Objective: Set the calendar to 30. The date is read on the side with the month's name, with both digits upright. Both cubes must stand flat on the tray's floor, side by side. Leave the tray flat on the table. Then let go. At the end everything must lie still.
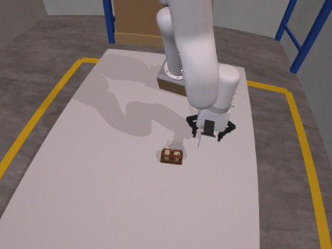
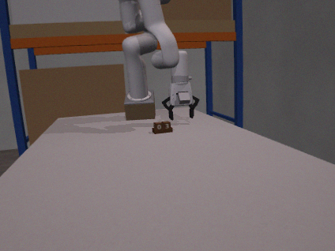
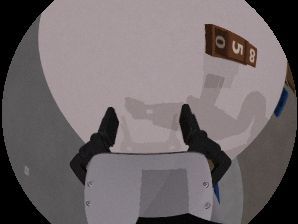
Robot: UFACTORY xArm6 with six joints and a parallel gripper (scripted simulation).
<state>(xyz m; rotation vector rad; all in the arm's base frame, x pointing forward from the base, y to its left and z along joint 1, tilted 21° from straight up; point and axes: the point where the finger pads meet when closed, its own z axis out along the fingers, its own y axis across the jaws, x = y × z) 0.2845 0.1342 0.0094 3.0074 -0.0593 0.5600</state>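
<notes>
Now: hand 10 cm to the left of the brown digit cube, 9 cm short of it and 1 cm above it. The rest, counted from my hand: brown calendar tray 12 cm to the right, 9 cm ahead, 3 cm below.
</notes>
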